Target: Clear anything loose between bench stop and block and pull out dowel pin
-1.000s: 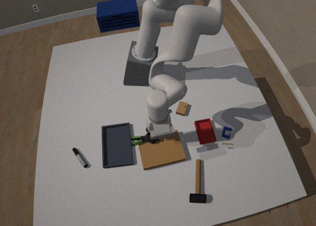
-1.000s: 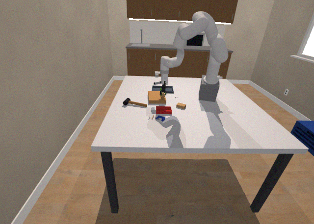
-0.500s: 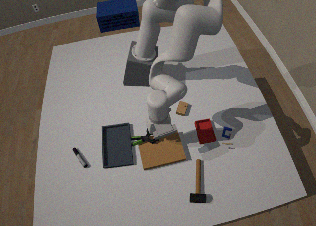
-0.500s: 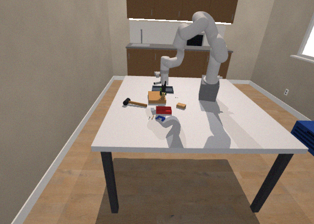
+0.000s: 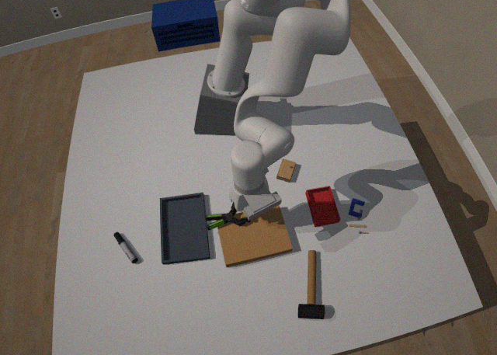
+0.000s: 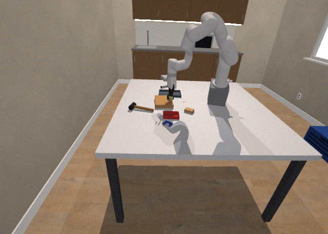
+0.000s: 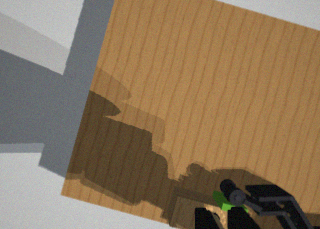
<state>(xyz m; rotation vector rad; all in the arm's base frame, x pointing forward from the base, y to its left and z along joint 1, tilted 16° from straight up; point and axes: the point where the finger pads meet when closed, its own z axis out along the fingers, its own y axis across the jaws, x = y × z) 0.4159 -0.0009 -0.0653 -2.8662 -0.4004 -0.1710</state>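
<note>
My hand is 20 mm above the dowel pin. The rest, counted from my hand: red box: 230 mm to the left, 90 mm below, 20 mm ahead; grey tray: 210 mm to the right, 90 mm below, 20 mm behind; small wooden block: 50 mm below.
</note>
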